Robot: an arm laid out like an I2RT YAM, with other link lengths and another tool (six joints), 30 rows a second.
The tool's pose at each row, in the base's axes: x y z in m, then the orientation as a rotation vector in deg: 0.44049 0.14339 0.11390 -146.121 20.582 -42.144; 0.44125 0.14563 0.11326 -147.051 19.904 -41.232; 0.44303 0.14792 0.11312 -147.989 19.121 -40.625; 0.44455 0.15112 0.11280 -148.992 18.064 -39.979; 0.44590 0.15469 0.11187 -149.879 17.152 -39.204; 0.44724 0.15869 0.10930 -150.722 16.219 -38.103; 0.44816 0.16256 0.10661 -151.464 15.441 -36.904; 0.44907 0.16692 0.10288 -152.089 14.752 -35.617; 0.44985 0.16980 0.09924 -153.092 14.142 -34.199; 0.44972 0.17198 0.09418 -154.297 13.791 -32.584
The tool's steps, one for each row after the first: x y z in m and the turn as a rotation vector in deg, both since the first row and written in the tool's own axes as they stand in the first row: -0.00047 -0.00170 0.00170 -0.546 -0.844 -0.518; 0.00010 -0.00382 0.00361 -1.114 -1.488 -1.175; 0.00004 -0.00659 0.00583 -1.666 -2.209 -2.019; -0.00055 -0.00936 0.00855 -2.149 -2.978 -2.705; -0.00203 -0.01169 0.01265 -2.562 -3.971 -3.320; -0.00385 -0.01380 0.01656 -2.927 -4.992 -3.786; -0.00632 -0.01582 0.02142 -3.211 -6.047 -4.143; -0.00831 -0.01658 0.02561 -3.872 -7.194 -4.539; -0.01142 -0.01594 0.03012 -4.792 -8.430 -4.792
